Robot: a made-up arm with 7 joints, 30 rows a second.
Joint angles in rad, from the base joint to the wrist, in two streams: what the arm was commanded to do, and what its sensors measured. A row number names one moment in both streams.
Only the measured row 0 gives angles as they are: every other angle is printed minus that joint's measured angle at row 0.
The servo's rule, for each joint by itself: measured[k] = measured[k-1] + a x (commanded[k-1-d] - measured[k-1]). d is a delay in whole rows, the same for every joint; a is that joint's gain. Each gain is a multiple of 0.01, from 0.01 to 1. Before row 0 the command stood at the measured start. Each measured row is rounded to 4 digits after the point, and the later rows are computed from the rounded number. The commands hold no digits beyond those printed.
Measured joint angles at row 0:
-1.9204 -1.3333 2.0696 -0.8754 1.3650 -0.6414 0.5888
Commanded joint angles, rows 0 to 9:
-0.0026 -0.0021 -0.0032 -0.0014 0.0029 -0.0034 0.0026
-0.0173 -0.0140 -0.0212 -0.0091 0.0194 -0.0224 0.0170
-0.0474 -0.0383 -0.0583 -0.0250 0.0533 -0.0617 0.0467
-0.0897 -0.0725 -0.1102 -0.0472 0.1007 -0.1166 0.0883
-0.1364 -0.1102 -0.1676 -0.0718 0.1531 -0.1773 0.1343
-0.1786 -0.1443 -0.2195 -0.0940 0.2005 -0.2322 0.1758
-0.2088 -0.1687 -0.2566 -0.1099 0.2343 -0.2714 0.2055
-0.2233 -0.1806 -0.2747 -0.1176 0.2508 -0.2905 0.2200
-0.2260 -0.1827 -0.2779 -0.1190 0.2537 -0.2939 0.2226
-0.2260 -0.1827 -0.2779 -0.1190 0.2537 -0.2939 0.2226
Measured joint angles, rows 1 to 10:
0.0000 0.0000 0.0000 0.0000 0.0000 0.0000 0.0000
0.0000 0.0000 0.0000 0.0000 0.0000 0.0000 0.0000
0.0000 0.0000 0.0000 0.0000 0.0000 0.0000 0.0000
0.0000 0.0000 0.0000 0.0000 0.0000 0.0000 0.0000
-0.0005 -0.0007 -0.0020 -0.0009 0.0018 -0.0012 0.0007
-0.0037 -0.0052 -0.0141 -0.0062 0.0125 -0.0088 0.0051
-0.0120 -0.0165 -0.0419 -0.0184 0.0374 -0.0278 0.0163
-0.0268 -0.0355 -0.0849 -0.0371 0.0760 -0.0598 0.0357
-0.0476 -0.0609 -0.1370 -0.0597 0.1230 -0.1021 0.0623
-0.0725 -0.0893 -0.1890 -0.0820 0.1703 -0.1489 0.0929
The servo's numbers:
d 4
a 0.19 0.34 0.63 0.65 0.61 0.36 0.27

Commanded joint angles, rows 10 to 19:
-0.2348 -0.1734 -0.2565 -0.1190 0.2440 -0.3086 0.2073
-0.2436 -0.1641 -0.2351 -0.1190 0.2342 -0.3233 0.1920
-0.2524 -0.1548 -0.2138 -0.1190 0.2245 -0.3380 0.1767
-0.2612 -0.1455 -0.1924 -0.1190 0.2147 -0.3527 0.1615
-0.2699 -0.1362 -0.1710 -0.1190 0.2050 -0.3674 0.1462
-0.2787 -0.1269 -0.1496 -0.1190 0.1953 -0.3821 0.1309
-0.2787 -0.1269 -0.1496 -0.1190 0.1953 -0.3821 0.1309
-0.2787 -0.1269 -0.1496 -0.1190 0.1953 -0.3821 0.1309
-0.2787 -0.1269 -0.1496 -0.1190 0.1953 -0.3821 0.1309
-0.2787 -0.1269 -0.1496 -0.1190 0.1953 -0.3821 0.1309
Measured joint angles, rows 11 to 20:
-0.0984 -0.1163 -0.2316 -0.1001 0.2093 -0.1930 0.1233
-0.1221 -0.1382 -0.2588 -0.1115 0.2346 -0.2281 0.1494
-0.1418 -0.1533 -0.2708 -0.1164 0.2463 -0.2518 0.1692
-0.1578 -0.1633 -0.2753 -0.1181 0.2508 -0.2670 0.1836
-0.1724 -0.1667 -0.2635 -0.1187 0.2467 -0.2820 0.1900
-0.1859 -0.1658 -0.2456 -0.1189 0.2391 -0.2969 0.1905
-0.1985 -0.1621 -0.2256 -0.1190 0.2302 -0.3117 0.1868
-0.2104 -0.1565 -0.2047 -0.1190 0.2207 -0.3265 0.1800
-0.2217 -0.1496 -0.1835 -0.1190 0.2111 -0.3412 0.1709
-0.2325 -0.1419 -0.1621 -0.1190 0.2015 -0.3559 0.1601

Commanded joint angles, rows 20 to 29:
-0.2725 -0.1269 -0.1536 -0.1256 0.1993 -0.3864 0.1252
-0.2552 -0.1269 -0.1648 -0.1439 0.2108 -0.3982 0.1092
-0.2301 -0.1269 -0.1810 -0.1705 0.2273 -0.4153 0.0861
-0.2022 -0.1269 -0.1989 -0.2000 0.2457 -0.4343 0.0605
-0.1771 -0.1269 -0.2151 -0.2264 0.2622 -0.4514 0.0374
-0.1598 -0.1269 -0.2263 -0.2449 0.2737 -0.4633 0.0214
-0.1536 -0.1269 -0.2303 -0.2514 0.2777 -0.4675 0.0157
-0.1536 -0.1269 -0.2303 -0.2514 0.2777 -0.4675 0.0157
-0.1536 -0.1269 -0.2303 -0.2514 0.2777 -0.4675 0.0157
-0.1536 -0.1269 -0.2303 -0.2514 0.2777 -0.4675 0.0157
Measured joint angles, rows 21 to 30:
-0.2413 -0.1368 -0.1542 -0.1190 0.1977 -0.3653 0.1522
-0.2484 -0.1334 -0.1513 -0.1190 0.1962 -0.3713 0.1464
-0.2542 -0.1312 -0.1502 -0.1190 0.1957 -0.3752 0.1422
-0.2589 -0.1297 -0.1498 -0.1190 0.1955 -0.3777 0.1391
-0.2615 -0.1287 -0.1522 -0.1233 0.1978 -0.3808 0.1353
-0.2603 -0.1281 -0.1601 -0.1367 0.2057 -0.3871 0.1283
-0.2546 -0.1277 -0.1733 -0.1587 0.2189 -0.3973 0.1169
-0.2446 -0.1274 -0.1894 -0.1855 0.2352 -0.4106 0.1017
-0.2318 -0.1272 -0.2056 -0.2121 0.2517 -0.4253 0.0843
-0.2181 -0.1271 -0.2186 -0.2334 0.2651 -0.4390 0.0673

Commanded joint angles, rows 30 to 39:
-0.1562 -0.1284 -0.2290 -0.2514 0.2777 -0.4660 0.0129
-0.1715 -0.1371 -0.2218 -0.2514 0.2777 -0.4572 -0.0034
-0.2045 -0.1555 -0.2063 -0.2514 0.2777 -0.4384 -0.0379
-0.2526 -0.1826 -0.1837 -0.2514 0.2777 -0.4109 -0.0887
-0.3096 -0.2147 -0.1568 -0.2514 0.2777 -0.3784 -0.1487
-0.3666 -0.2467 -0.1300 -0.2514 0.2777 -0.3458 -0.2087
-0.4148 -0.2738 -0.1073 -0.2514 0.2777 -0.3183 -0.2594
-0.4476 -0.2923 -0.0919 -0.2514 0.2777 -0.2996 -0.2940
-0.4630 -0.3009 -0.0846 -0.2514 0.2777 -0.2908 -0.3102
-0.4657 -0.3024 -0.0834 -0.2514 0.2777 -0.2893 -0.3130
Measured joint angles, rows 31 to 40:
-0.2058 -0.1270 -0.2260 -0.2451 0.2728 -0.4493 0.0534
-0.1959 -0.1270 -0.2287 -0.2492 0.2758 -0.4559 0.0432
-0.1879 -0.1270 -0.2297 -0.2506 0.2770 -0.4601 0.0358
-0.1814 -0.1270 -0.2301 -0.2511 0.2774 -0.4628 0.0304
-0.1766 -0.1275 -0.2294 -0.2513 0.2776 -0.4640 0.0257
-0.1756 -0.1308 -0.2246 -0.2514 0.2777 -0.4616 0.0178
-0.1811 -0.1392 -0.2131 -0.2514 0.2777 -0.4532 0.0028
-0.1947 -0.1540 -0.1946 -0.2514 0.2777 -0.4380 -0.0219
-0.2165 -0.1746 -0.1708 -0.2514 0.2777 -0.4165 -0.0561
-0.2450 -0.1991 -0.1451 -0.2514 0.2777 -0.3910 -0.0973

